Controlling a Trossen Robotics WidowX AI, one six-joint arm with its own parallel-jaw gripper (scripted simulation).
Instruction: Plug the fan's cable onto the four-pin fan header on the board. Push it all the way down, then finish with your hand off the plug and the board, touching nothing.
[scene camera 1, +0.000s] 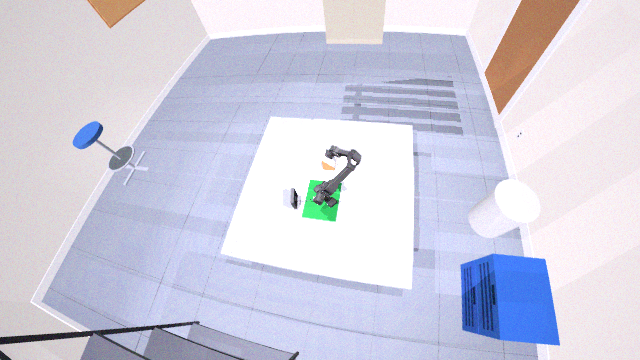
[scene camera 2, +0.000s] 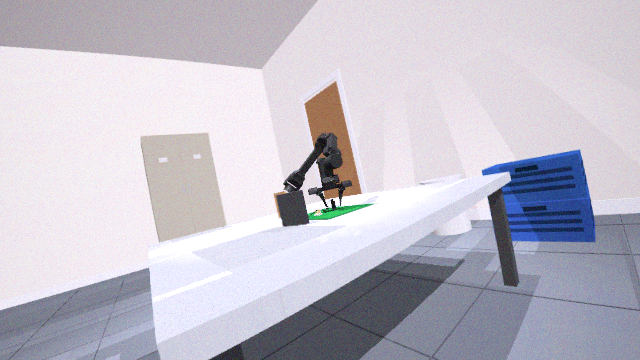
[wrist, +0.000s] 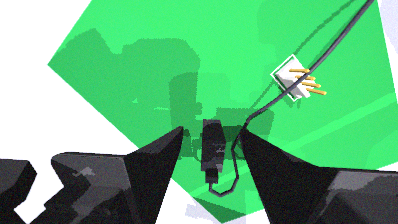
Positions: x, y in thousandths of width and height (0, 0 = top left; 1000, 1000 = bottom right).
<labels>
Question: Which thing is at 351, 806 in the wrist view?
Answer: My gripper.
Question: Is my gripper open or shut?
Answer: Open.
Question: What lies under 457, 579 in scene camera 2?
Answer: A black fan.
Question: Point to a black fan plug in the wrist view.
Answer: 536, 627
</labels>
